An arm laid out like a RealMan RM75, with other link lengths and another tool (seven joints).
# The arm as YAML. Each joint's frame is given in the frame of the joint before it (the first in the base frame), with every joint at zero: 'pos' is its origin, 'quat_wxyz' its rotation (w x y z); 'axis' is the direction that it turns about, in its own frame. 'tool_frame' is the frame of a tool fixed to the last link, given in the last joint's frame.
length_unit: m
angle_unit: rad
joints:
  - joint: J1
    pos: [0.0, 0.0, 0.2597]
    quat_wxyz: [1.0, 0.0, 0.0, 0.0]
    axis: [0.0, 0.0, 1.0]
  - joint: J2
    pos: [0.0, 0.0, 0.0]
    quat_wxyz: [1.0, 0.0, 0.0, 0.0]
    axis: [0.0, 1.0, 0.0]
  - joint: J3
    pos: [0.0, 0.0, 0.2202]
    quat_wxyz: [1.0, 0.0, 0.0, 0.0]
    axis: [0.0, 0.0, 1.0]
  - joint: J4
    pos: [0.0, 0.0, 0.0]
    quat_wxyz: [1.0, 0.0, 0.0, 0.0]
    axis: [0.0, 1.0, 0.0]
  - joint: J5
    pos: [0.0, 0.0, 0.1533]
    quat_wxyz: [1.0, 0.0, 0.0, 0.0]
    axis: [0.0, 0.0, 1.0]
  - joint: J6
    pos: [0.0, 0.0, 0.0]
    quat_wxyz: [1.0, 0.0, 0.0, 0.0]
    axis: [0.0, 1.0, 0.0]
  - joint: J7
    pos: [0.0, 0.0, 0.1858]
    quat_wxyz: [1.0, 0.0, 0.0, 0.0]
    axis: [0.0, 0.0, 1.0]
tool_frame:
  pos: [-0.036, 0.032, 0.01]
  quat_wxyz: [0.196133, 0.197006, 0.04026, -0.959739]
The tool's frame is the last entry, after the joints.
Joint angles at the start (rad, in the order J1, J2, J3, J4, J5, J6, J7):
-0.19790 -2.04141 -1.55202 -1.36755 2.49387 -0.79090 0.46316
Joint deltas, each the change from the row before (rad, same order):
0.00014 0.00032 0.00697 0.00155 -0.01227 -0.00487 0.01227
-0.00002 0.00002 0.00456 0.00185 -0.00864 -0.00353 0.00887
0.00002 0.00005 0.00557 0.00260 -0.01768 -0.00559 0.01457
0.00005 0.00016 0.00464 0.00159 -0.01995 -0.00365 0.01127
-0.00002 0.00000 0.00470 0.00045 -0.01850 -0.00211 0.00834
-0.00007 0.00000 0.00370 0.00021 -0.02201 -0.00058 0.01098
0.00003 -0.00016 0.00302 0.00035 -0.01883 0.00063 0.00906
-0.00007 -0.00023 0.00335 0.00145 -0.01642 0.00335 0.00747
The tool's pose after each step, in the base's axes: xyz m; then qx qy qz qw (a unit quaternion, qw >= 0). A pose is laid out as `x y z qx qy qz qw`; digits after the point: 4 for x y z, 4 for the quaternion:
-0.2511 0.2771 -0.0288 0.2796 -0.8685 -0.3172 0.2587
-0.2503 0.2754 -0.0306 0.2766 -0.8710 -0.3128 0.2588
-0.2486 0.2729 -0.0332 0.2728 -0.8752 -0.3058 0.2570
-0.2462 0.2711 -0.0356 0.2709 -0.8791 -0.2998 0.2528
-0.2434 0.2697 -0.0376 0.2695 -0.8826 -0.2948 0.2479
-0.2401 0.2687 -0.0395 0.2678 -0.8863 -0.2904 0.2415
-0.2372 0.2680 -0.0410 0.2666 -0.8893 -0.2872 0.2357
-0.2347 0.2677 -0.0423 0.2657 -0.8917 -0.2850 0.2302

